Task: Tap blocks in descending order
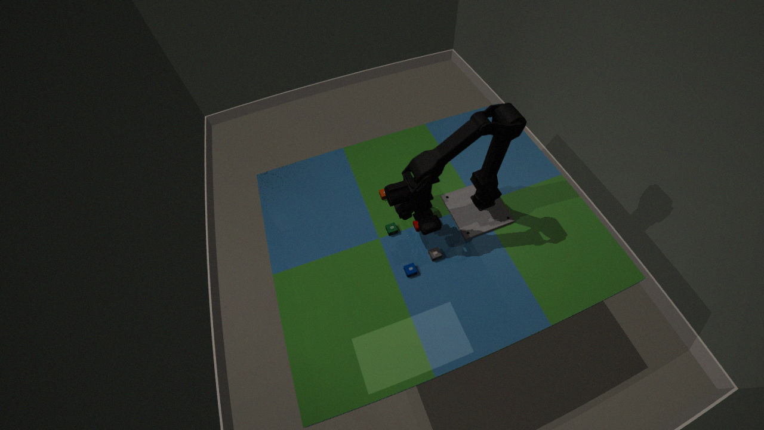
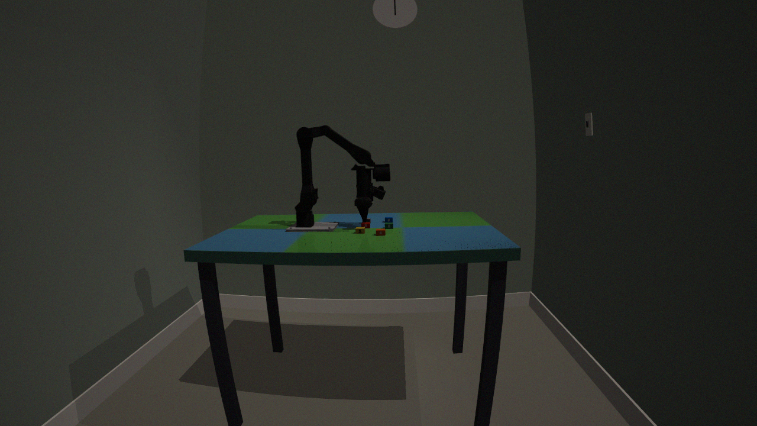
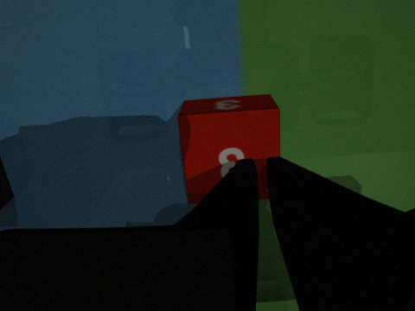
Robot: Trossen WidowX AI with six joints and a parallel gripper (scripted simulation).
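Now: gripper tip 10 mm to the right of the red block and 10 mm above it. Round my gripper tip: yellow block 110 mm to the right, 20 mm behind, 10 mm below; grey block 130 mm to the left, 10 mm below; dark green block 90 mm ahead, 10 mm to the right, 10 mm below.
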